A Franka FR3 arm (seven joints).
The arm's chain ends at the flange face. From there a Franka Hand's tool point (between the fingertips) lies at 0.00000 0.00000 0.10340 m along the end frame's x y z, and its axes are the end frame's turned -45 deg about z.
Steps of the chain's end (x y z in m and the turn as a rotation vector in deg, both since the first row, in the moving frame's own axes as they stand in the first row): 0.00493 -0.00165 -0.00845 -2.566 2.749 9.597; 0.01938 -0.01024 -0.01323 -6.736 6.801 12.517; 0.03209 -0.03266 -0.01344 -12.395 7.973 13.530
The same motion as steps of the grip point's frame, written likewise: 0.00432 0.00908 -0.00867 -3.758 0.129 9.597; 0.01915 0.02353 -0.01466 -9.572 0.046 12.517; 0.03722 0.02440 -0.01683 -14.402 -3.127 13.530
